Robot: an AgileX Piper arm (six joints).
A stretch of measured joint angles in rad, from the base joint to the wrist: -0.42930 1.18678 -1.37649 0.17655 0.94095 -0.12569; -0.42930 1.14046 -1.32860 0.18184 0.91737 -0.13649; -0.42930 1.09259 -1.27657 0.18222 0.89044 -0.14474; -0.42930 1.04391 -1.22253 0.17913 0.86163 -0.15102; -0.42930 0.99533 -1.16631 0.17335 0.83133 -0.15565; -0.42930 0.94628 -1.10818 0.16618 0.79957 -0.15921; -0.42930 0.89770 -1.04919 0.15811 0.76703 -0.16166; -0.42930 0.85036 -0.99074 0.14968 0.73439 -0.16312; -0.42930 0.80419 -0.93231 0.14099 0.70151 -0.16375; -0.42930 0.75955 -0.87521 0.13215 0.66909 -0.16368; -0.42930 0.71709 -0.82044 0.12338 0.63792 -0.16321; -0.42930 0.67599 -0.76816 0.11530 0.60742 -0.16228; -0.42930 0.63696 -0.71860 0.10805 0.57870 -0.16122; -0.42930 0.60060 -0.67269 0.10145 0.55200 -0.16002; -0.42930 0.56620 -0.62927 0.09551 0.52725 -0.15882; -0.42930 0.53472 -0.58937 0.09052 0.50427 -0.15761; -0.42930 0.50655 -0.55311 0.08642 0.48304 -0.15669; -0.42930 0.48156 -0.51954 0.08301 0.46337 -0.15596
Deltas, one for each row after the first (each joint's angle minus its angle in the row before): 0.00000 -0.04632 0.04789 0.00529 -0.02358 -0.01080; 0.00000 -0.04787 0.05203 0.00038 -0.02693 -0.00825; 0.00000 -0.04868 0.05404 -0.00309 -0.02881 -0.00628; 0.00000 -0.04858 0.05622 -0.00578 -0.03030 -0.00463; 0.00000 -0.04905 0.05813 -0.00717 -0.03176 -0.00356; 0.00000 -0.04858 0.05899 -0.00807 -0.03254 -0.00245; 0.00000 -0.04734 0.05845 -0.00843 -0.03264 -0.00146; 0.00000 -0.04617 0.05843 -0.00869 -0.03288 -0.00063; 0.00000 -0.04464 0.05710 -0.00884 -0.03242 0.00007; 0.00000 -0.04246 0.05477 -0.00877 -0.03117 0.00047; 0.00000 -0.04110 0.05228 -0.00808 -0.03050 0.00093; 0.00000 -0.03903 0.04956 -0.00725 -0.02872 0.00106; 0.00000 -0.03636 0.04591 -0.00660 -0.02670 0.00120; 0.00000 -0.03440 0.04342 -0.00594 -0.02475 0.00120; 0.00000 -0.03148 0.03990 -0.00499 -0.02298 0.00121; 0.00000 -0.02817 0.03626 -0.00410 -0.02123 0.00092; 0.00000 -0.02499 0.03357 -0.00341 -0.01967 0.00073
